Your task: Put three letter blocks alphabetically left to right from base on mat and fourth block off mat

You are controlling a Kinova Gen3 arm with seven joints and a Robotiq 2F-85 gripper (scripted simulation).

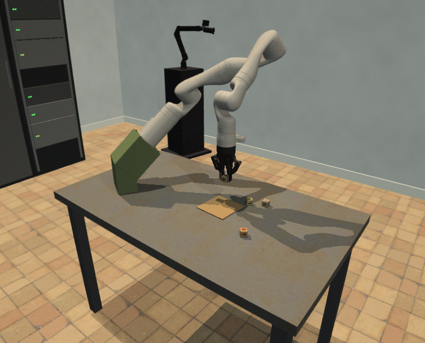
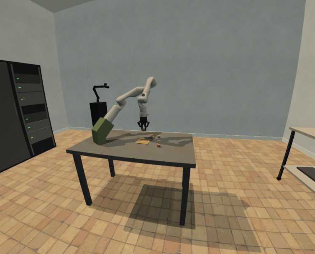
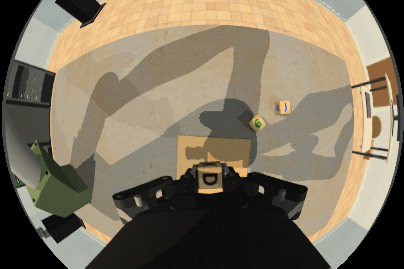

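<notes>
My gripper is now 10 mm short of the tan mat, 40 mm to the left of it and 120 mm above it.
</notes>
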